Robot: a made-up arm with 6 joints. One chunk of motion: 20 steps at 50 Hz.
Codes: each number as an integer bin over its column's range. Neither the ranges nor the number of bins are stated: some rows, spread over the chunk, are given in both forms.
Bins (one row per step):
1: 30 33 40 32 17 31
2: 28 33 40 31 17 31
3: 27 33 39 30 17 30
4: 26 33 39 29 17 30
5: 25 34 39 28 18 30
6: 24 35 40 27 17 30
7: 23 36 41 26 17 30
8: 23 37 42 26 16 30
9: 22 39 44 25 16 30
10: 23 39 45 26 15 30
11: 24 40 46 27 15 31
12: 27 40 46 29 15 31
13: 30 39 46 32 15 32
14: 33 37 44 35 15 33
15: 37 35 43 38 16 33
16: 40 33 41 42 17 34
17: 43 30 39 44 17 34
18: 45 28 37 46 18 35
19: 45 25 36 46 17 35
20: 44 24 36 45 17 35
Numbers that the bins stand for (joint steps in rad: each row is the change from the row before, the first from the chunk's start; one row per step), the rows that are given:
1: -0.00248 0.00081 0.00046 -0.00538 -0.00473 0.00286
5: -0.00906 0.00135 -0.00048 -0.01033 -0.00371 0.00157
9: -0.01302 0.00405 0.00421 -0.01405 -0.00575 0.00157
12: -0.00643 0.00459 0.00608 -0.00910 -0.00676 0.00286
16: 0.01070 0.00081 0.00140 0.00700 -0.00473 0.00671
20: 0.01597 -0.00405 -0.00329 0.01071 -0.00473 0.00800
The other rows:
2: -0.00511 0.00081 0.00046 -0.00662 -0.00473 0.00286
3: -0.00643 0.00081 -0.00048 -0.00786 -0.00473 0.00157
4: -0.00775 0.00081 -0.00048 -0.00910 -0.00473 0.00157
6: -0.01038 0.00189 0.00046 -0.01157 -0.00473 0.00157
7: -0.01170 0.00243 0.00140 -0.01281 -0.00473 0.00157
8: -0.01170 0.00297 0.00233 -0.01281 -0.00575 0.00157
10: -0.01170 0.00405 0.00514 -0.01281 -0.00676 0.00157
11: -0.01038 0.00459 0.00608 -0.01157 -0.00676 0.00286
13: -0.00248 0.00405 0.00608 -0.00538 -0.00676 0.00414
14: 0.00148 0.00297 0.00421 -0.00167 -0.00676 0.00543
15: 0.00675 0.00189 0.00327 0.00205 -0.00575 0.00543
17: 0.01465 -0.00081 -0.00048 0.00948 -0.00473 0.00671
18: 0.01729 -0.00189 -0.00235 0.01195 -0.00371 0.00800
19: 0.01729 -0.00351 -0.00329 0.01195 -0.00473 0.00800

